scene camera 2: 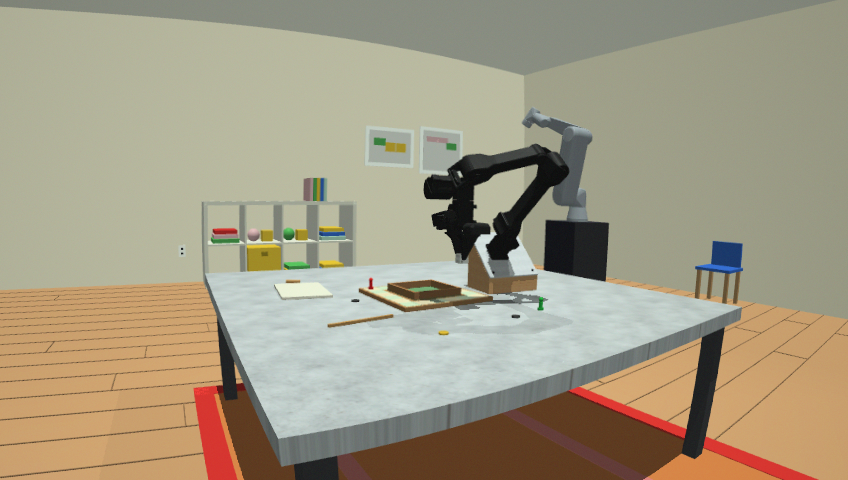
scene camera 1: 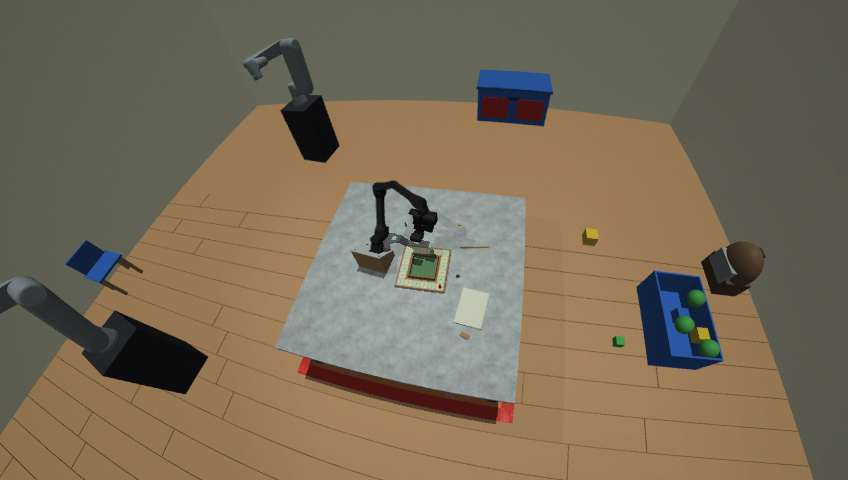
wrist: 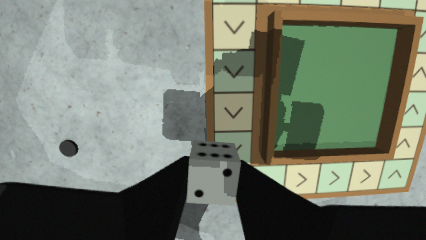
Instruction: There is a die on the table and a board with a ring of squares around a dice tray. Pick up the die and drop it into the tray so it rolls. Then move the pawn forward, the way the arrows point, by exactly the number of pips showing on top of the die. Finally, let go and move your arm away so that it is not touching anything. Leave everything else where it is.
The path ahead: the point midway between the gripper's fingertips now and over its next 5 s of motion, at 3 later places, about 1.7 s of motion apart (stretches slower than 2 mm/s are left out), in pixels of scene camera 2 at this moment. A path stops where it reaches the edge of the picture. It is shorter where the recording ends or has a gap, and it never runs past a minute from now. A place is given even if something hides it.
My gripper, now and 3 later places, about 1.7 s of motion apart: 461, 259; 424, 266; 423, 253; 371, 267
